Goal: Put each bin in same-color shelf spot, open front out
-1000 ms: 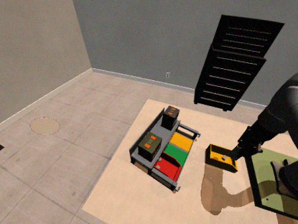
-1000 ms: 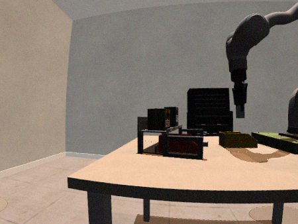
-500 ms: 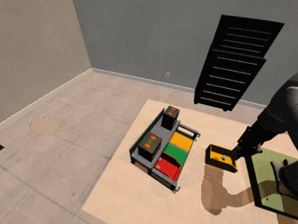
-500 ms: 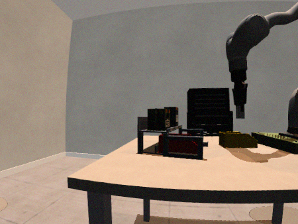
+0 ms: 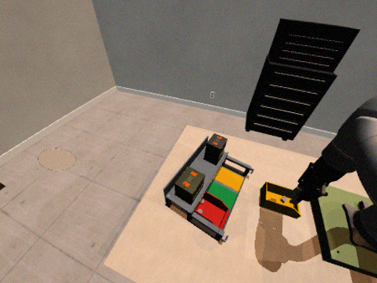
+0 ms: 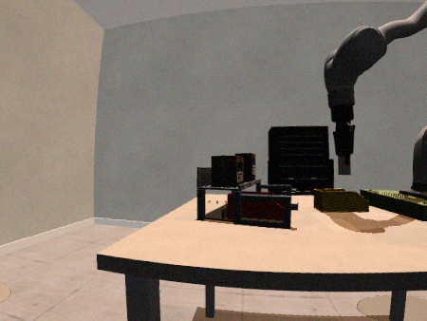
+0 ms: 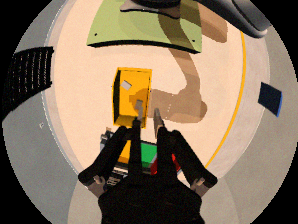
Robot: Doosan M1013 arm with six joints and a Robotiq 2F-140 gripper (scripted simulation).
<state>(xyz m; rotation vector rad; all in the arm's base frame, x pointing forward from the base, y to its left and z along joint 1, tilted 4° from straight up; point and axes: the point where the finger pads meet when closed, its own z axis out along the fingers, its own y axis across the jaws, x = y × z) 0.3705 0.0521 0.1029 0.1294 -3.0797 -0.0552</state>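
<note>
The yellow bin lies 130 mm below my hand and 50 mm to the right of it. From my hand the other things lie so: dark box 370 mm ahead, 100 mm to the right; red bin 300 mm ahead, 150 mm to the left, 120 mm below.
</note>
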